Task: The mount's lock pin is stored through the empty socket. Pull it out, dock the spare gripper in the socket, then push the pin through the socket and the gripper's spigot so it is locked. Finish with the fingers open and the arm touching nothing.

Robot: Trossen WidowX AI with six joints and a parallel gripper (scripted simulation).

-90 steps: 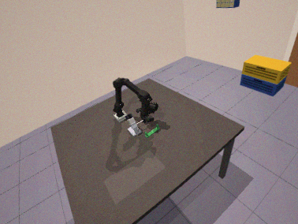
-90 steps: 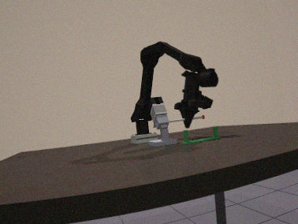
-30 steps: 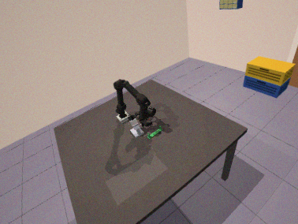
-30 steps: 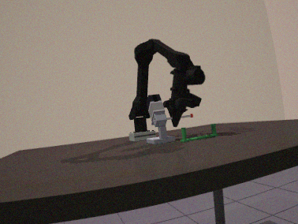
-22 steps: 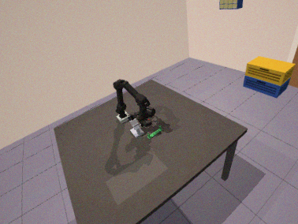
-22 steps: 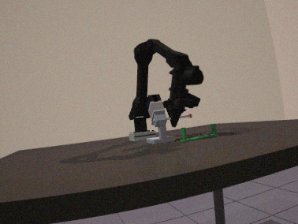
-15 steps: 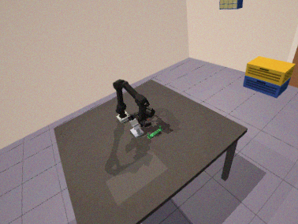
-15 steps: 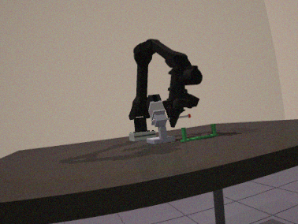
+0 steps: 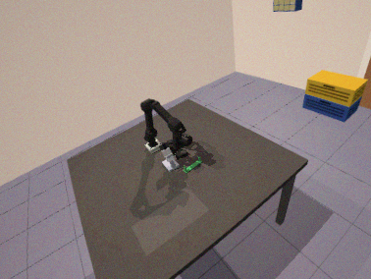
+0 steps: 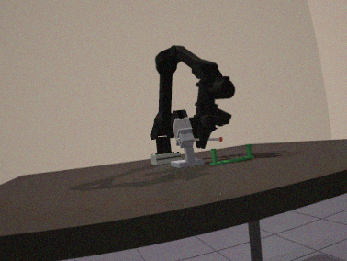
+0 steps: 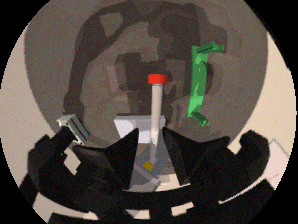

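The grey mount is 40 mm to the right of my gripper tip and 10 mm behind it. The rest, counted from my gripper tip: green rack (100 mm ahead, 60 mm to the left, 30 mm below); spare gripper (70 mm above, 40 mm to the right, 30 mm behind).
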